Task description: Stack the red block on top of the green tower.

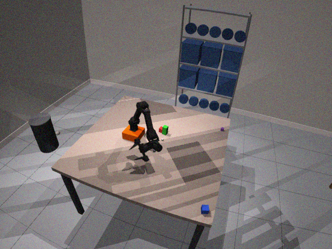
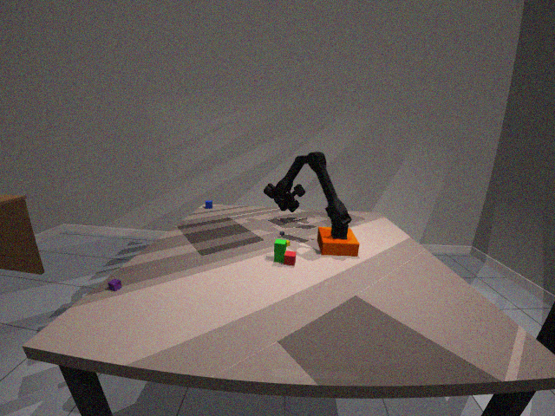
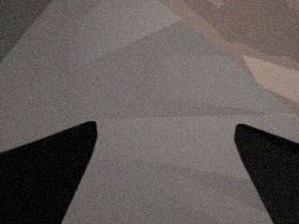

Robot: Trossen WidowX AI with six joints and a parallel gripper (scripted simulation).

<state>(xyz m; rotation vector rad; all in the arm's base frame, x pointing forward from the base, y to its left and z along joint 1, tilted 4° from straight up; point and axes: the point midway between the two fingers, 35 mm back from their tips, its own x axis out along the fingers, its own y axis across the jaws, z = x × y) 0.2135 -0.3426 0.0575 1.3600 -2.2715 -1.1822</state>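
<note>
Right now the red block is 20 mm ahead of my gripper tip, 530 mm to the left of it and 120 mm below it. Also, from my gripper tip: grey cube (70 mm ahead, 250 mm to the left, 140 mm below); then yellow cube (40 mm ahead, 370 mm to the left, 130 mm below); then white cube (70 mm ahead, 410 mm to the left, 140 mm below).
</note>
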